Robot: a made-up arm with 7 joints.
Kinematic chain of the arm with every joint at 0, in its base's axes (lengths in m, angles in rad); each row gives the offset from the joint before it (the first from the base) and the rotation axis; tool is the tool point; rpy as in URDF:
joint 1: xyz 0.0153 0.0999 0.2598 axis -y
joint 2: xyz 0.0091 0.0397 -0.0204 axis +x
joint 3: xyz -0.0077 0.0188 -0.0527 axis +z
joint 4: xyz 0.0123 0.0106 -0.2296 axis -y
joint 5: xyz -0.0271 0 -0.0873 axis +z
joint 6: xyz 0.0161 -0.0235 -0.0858 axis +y
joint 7: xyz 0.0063 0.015 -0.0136 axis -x
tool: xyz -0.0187 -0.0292 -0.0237 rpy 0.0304 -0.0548 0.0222
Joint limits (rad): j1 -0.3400..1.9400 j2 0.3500..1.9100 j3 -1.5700..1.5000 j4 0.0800..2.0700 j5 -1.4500..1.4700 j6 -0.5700..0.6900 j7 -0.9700..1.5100
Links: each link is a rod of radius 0.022 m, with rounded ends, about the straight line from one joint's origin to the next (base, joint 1, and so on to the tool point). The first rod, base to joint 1, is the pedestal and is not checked.
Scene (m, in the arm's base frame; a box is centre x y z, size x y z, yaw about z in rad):
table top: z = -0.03
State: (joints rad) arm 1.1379 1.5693 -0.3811 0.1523 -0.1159 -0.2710 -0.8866
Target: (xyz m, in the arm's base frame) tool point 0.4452 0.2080 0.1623
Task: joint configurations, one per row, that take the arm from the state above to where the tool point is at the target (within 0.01 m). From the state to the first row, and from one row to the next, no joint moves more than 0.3 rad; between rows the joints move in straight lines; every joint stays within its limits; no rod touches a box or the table.
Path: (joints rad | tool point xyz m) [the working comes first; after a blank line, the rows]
Joints at the target: 1.0009 0.5212 -0.7933 1.1242 -0.1130 -0.5388 -0.8337
Straight joint move there: clear.

1: 1.1037 1.3073 -0.4841 0.3953 -0.1152 -0.3380 -0.8734 | 0.2073 0.6091 0.2560
2: 1.0694 1.0453 -0.5872 0.6382 -0.1144 -0.4049 -0.8602 | 0.3426 0.5108 0.2172
3: 1.0352 0.7833 -0.6902 0.8812 -0.1137 -0.4719 -0.8470 | 0.4261 0.3679 0.1819
4: 1.0009 0.5212 -0.7933 1.1242 -0.1130 -0.5388 -0.8337 | 0.4452 0.2080 0.1623

